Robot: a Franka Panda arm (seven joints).
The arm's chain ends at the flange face. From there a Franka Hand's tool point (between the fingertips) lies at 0.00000 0.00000 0.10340 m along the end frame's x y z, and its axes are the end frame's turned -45 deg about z.
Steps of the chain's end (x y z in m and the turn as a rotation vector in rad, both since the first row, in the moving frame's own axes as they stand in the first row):
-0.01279 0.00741 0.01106 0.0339 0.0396 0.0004
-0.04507 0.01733 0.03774 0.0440 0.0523 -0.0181
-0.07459 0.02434 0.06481 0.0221 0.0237 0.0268
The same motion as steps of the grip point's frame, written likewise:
-0.00891 -0.00339 0.01092 -0.0040 0.0520 0.0004
-0.03708 -0.01907 0.03750 -0.0059 0.0681 -0.0181
-0.06661 -0.03537 0.06476 -0.0011 0.0324 0.0268

